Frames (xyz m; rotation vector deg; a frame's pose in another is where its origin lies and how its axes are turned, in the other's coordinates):
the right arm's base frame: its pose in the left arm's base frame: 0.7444 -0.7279 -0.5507 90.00 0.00 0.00
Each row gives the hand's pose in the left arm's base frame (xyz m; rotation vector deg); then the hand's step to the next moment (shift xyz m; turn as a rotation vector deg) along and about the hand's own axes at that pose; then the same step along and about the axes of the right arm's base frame.
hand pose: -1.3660 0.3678 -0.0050 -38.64 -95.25 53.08
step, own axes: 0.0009 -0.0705 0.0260 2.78 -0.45 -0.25
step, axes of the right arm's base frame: -0.0239 0.0564 0.0435 -0.51 1.86 -2.06
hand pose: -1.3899 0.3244 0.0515 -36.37 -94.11 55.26
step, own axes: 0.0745 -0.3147 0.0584 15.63 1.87 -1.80
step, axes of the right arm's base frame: -0.0557 0.2997 0.1227 -2.79 6.80 -14.04
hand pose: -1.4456 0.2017 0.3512 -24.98 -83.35 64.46
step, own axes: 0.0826 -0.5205 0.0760 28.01 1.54 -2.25
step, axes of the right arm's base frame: 0.0834 0.4843 0.2050 -5.29 13.81 -23.94
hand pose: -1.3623 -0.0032 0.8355 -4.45 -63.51 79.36
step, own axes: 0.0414 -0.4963 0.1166 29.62 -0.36 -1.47
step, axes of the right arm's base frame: 0.2783 0.3973 0.1621 -4.74 16.34 -24.30
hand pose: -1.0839 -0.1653 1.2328 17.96 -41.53 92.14
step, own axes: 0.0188 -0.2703 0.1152 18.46 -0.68 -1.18
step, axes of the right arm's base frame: 0.2332 0.1724 0.0506 -2.46 10.11 -15.31
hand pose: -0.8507 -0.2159 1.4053 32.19 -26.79 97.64
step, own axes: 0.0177 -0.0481 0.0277 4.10 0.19 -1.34
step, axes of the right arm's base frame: 0.0474 0.0331 -0.0072 -1.00 1.38 -3.97
